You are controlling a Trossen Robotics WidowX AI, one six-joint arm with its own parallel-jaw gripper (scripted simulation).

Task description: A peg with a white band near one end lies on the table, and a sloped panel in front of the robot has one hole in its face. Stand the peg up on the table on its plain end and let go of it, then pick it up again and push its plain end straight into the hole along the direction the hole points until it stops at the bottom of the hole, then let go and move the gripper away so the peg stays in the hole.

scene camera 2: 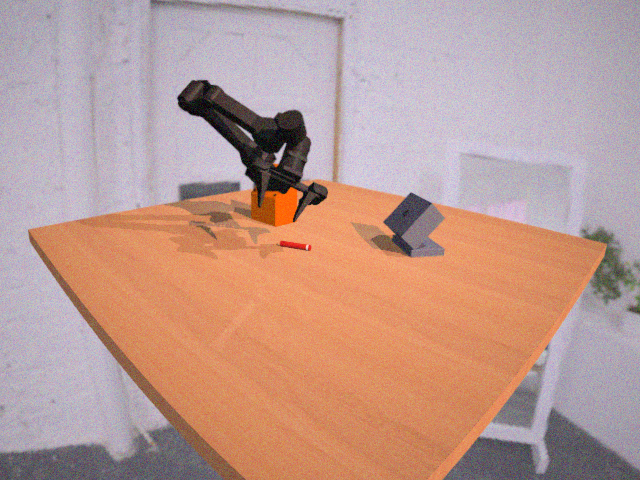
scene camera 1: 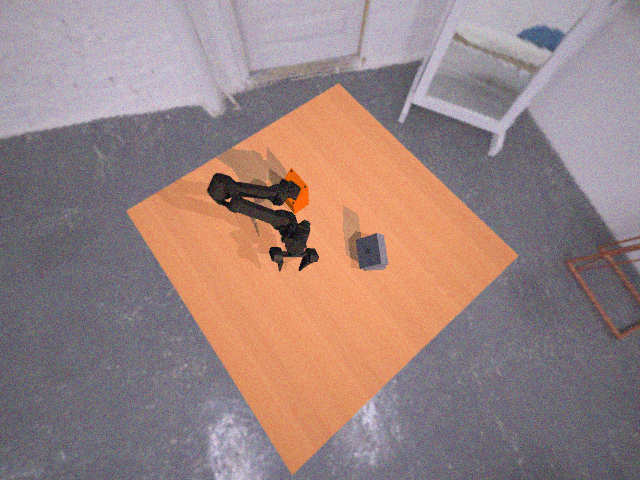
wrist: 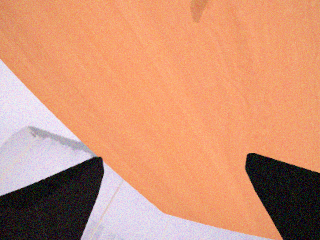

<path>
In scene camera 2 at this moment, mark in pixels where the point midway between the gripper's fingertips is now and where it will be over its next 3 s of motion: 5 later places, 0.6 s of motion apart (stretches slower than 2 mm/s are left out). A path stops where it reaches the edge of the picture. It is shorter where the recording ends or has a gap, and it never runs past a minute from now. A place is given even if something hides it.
My gripper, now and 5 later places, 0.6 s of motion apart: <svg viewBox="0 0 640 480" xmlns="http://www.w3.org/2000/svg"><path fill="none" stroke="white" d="M276 214L285 218L296 220L303 223L308 224L310 224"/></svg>
</path>
